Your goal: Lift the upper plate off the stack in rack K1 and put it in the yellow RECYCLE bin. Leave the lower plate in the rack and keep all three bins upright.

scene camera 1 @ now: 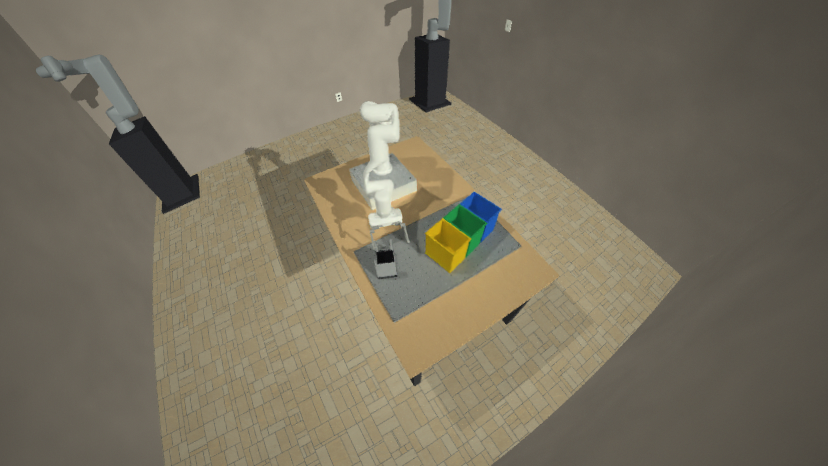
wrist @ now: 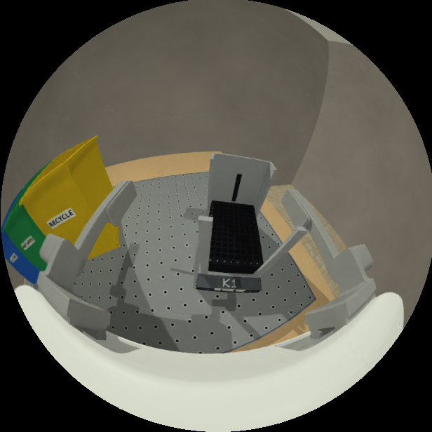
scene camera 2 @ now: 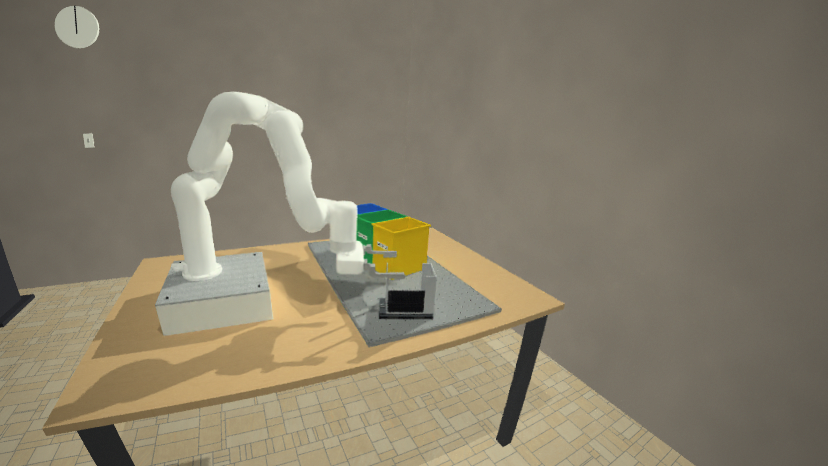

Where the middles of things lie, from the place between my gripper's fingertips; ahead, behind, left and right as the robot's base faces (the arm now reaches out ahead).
My gripper is now 240 mm to the right of the yellow recycle bin (scene camera 2: 409,237), 120 mm short of it and 50 mm above it. Round my hand: green bin (scene camera 1: 464,220) (370 mm to the left, 90 mm ahead, 50 mm below); then blue bin (scene camera 1: 475,203) (500 mm to the left, 60 mm ahead, 50 mm below).
